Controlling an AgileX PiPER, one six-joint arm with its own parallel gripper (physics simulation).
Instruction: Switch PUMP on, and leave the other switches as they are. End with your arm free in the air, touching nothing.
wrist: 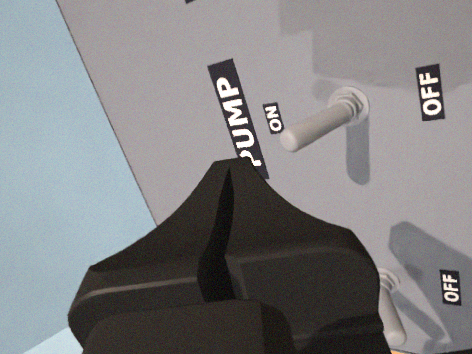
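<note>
The PUMP label (pixel 238 120) is on the grey panel (pixel 330 210) in the wrist view. The PUMP switch lever (pixel 320 125) slants from its round nut toward the ON label (pixel 273 118), its rounded tip beside that label. Its OFF label (pixel 430 92) is on the opposite side of the nut. My gripper (pixel 235 182) is shut and empty. Its fingertips appear below and left of the lever tip, with panel showing between them, and cover the lower end of the PUMP label.
A second switch lever (pixel 392 317) is at the lower right, partly hidden by my gripper, with an OFF label (pixel 451 287) to its right. Its ON side is hidden. The panel's left edge runs slanting down, with a light blue surface beyond it. Shadows fall across the panel.
</note>
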